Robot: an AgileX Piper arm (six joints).
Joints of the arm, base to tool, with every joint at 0 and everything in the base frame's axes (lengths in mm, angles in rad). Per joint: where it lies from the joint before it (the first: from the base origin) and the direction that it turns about. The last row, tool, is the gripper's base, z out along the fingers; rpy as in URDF.
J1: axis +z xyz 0 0 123
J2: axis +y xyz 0 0 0
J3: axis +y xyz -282.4 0 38.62
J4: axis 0.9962 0 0.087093 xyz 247.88 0 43.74
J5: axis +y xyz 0 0 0
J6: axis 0.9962 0 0.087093 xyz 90.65 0 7.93
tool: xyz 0 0 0 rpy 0 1.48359 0
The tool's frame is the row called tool.
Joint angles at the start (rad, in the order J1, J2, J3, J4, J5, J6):
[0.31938, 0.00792, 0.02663, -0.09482, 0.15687, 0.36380]
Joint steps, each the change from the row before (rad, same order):
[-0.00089, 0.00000, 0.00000, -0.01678, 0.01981, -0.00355]
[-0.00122, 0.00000, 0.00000, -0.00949, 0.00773, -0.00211]
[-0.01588, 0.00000, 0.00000, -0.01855, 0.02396, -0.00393]
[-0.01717, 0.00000, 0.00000, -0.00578, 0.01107, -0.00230]
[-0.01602, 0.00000, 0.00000, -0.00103, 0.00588, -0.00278]
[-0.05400, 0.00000, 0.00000, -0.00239, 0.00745, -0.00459]
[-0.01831, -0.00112, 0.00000, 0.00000, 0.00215, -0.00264]
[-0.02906, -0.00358, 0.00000, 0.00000, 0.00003, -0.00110]
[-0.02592, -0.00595, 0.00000, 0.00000, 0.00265, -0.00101]
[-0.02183, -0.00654, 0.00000, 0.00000, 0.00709, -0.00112]
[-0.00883, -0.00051, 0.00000, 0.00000, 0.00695, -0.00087]
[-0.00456, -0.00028, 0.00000, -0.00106, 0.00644, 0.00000]
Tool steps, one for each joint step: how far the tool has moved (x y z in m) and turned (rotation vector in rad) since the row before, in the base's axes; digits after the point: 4 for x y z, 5 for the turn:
[0.0000, -0.0005, -0.0018, -0.02536, 0.01244, -0.00341]
[0.0000, -0.0003, -0.0007, -0.01336, 0.00373, -0.00235]
[0.0001, -0.0015, -0.0021, -0.02846, 0.01595, -0.01941]
[0.0002, -0.0012, -0.0010, -0.01080, 0.00826, -0.01868]
[0.0001, -0.0010, -0.0005, -0.00519, 0.00467, -0.01646]
[0.0005, -0.0032, -0.0007, -0.00845, 0.00567, -0.05443]
[0.0001, -0.0011, -0.0001, -0.00275, 0.00055, -0.01816]
[0.0000, -0.0017, 0.0002, -0.00043, -0.00365, -0.02887]
[-0.0002, -0.0015, 0.0001, -0.00045, -0.00340, -0.02614]
[-0.0004, -0.0014, -0.0003, -0.00109, 0.00037, -0.02269]
[-0.0001, -0.0006, -0.0006, -0.00151, 0.00626, -0.00971]
[-0.0001, -0.0004, -0.0006, -0.00164, 0.00595, -0.00559]

